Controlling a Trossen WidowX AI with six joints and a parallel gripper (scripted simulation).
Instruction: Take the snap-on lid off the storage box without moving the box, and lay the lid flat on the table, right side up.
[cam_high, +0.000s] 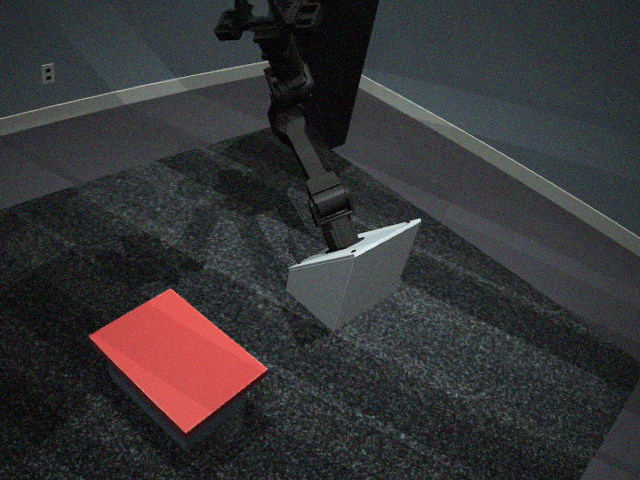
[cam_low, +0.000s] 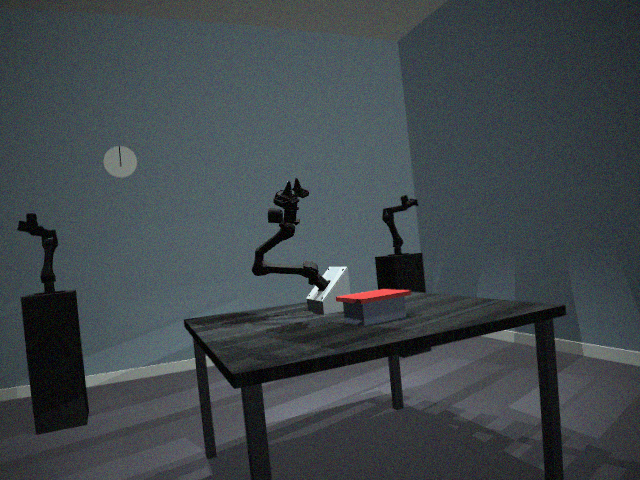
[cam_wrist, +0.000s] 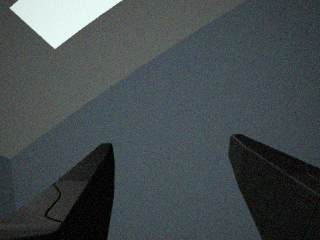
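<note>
My gripper tip is now 530 mm above the red lid, 260 mm short of it and 200 mm to the right of it. From my gripper tip the other things lie so: storage box: 580 mm below, 260 mm ahead, 200 mm to the left.
</note>
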